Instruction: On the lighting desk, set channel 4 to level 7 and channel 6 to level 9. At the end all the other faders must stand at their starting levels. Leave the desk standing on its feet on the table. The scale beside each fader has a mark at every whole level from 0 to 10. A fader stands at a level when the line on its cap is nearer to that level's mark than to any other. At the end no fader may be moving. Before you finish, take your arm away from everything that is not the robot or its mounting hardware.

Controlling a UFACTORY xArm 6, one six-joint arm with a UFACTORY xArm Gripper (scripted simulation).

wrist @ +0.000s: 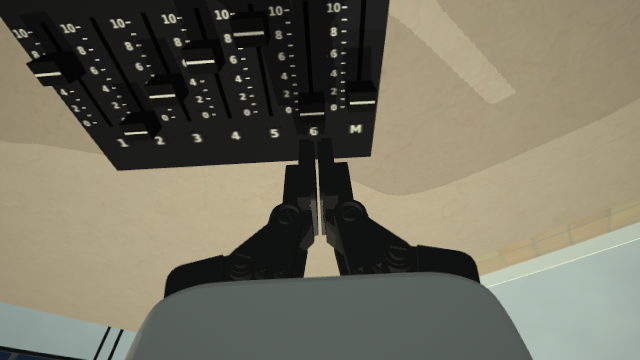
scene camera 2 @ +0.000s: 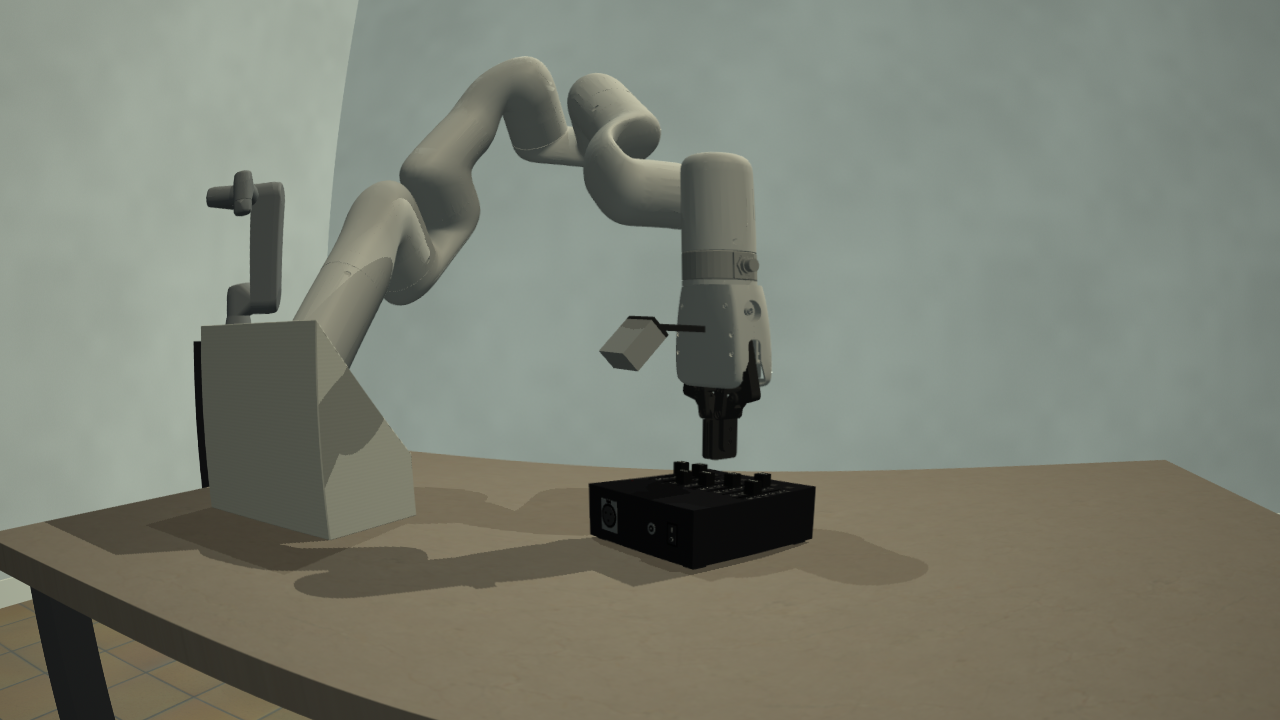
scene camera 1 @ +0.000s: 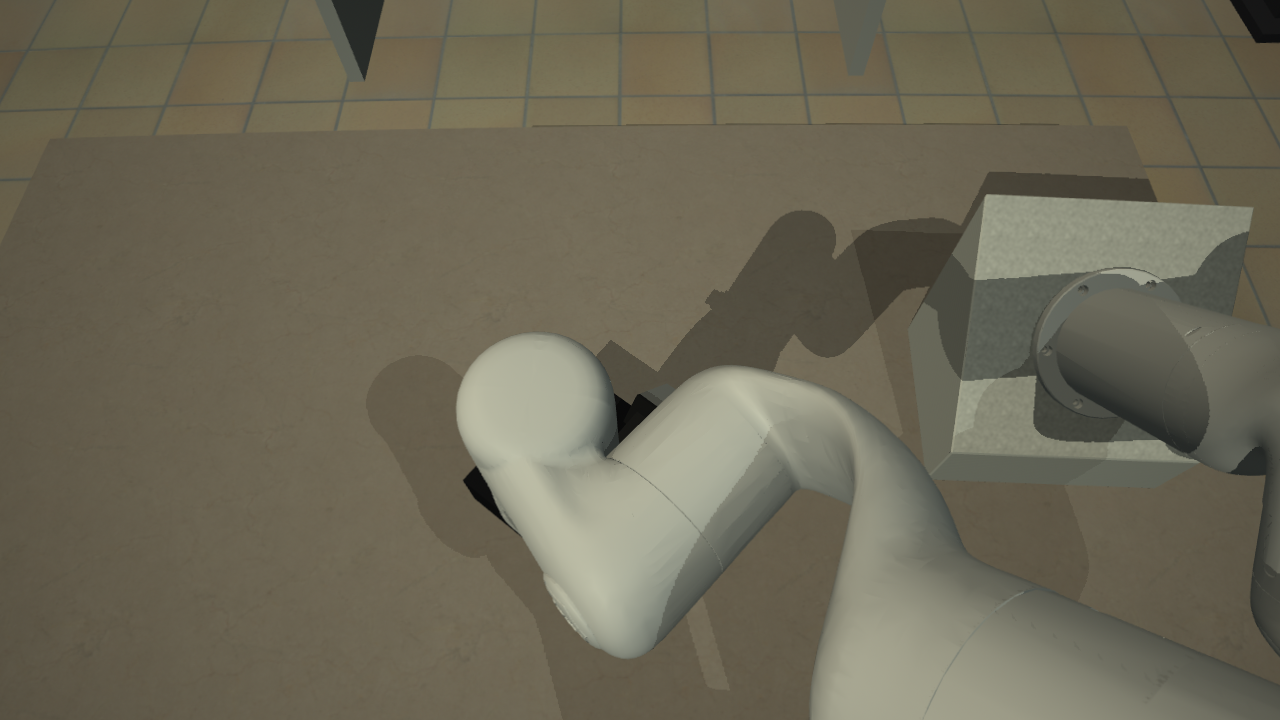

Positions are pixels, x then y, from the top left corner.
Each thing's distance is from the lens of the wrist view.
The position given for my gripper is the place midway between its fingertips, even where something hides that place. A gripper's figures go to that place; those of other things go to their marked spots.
my gripper (wrist: 316, 160): 14 cm
master fader cap (wrist: 360, 95): 12 cm
channel 1 cap (wrist: 59, 68): 16 cm
The marked spots on the channel 1 cap and the master fader cap are 13 cm apart.
